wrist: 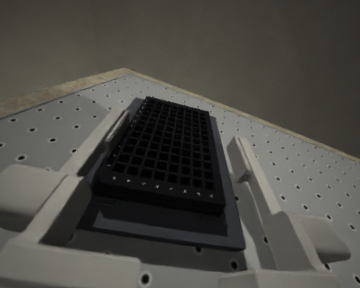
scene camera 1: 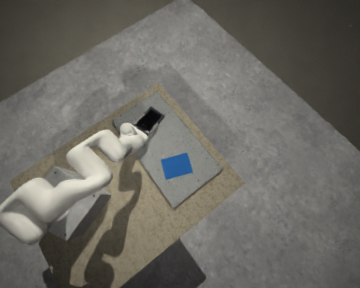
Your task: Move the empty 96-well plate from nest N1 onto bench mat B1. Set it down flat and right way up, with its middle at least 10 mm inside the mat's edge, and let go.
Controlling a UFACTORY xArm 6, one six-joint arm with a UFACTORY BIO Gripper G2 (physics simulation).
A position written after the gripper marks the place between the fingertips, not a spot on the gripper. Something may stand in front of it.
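Observation:
Dark grey nest N1 (wrist: 128, 219), visible. Black 96-well plate (wrist: 166, 157), likewise. Gripper (wrist: 182, 130), same.

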